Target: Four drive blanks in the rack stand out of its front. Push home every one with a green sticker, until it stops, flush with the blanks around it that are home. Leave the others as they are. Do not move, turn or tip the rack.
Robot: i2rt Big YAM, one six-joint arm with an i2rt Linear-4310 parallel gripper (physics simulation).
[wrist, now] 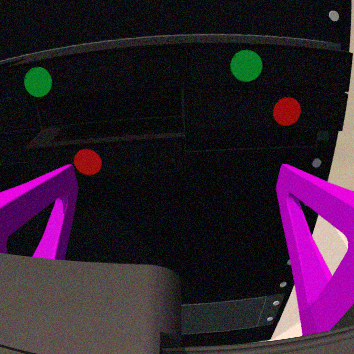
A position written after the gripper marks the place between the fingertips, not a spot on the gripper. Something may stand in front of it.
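Note:
A rack [176, 126] can be seen in the scene, and so can the gripper [176, 175].

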